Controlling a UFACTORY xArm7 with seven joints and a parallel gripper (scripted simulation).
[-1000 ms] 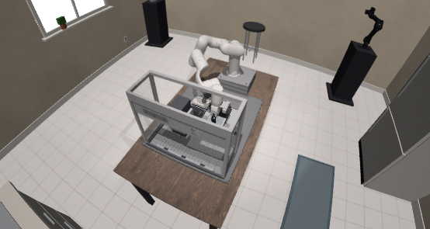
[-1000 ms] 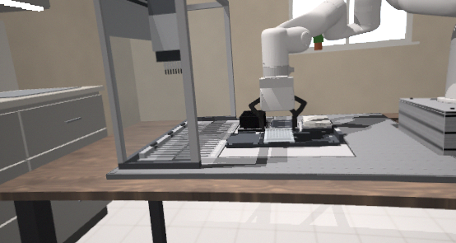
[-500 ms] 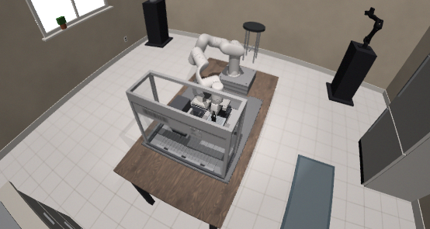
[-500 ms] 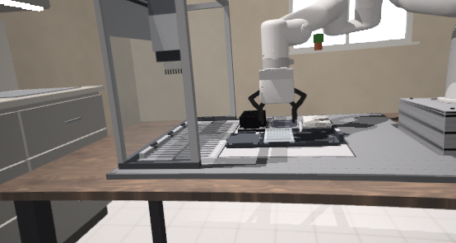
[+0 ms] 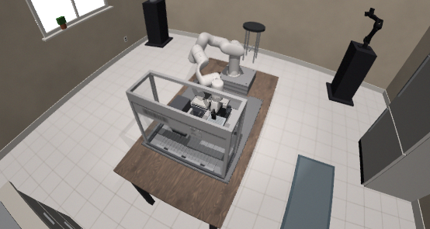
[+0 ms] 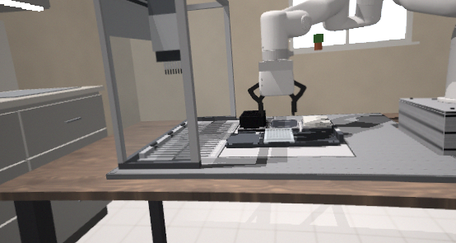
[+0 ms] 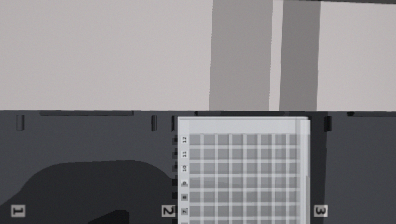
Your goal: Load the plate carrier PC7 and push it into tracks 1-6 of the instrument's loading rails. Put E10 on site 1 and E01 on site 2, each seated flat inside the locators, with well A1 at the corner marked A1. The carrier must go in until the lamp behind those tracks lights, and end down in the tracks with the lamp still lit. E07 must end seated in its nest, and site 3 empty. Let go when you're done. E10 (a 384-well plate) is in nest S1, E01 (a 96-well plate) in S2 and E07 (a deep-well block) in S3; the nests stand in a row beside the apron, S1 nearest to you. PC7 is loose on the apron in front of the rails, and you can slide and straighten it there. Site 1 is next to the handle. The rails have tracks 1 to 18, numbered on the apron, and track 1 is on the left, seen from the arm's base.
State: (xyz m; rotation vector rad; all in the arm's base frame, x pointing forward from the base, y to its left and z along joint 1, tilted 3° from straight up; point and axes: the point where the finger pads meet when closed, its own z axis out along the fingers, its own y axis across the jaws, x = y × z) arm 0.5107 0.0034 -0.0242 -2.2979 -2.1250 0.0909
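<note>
Now: hand 140 mm past the nest S1, 160 mm to the left of it and 80 mm above it. Round my hand: dark plate carrier PC7: 10 mm behind, 70 mm below; then white 96-well plate E01: 70 mm below; then pale apron: 20 mm behind, 60 mm to the right, 90 mm below.
</note>
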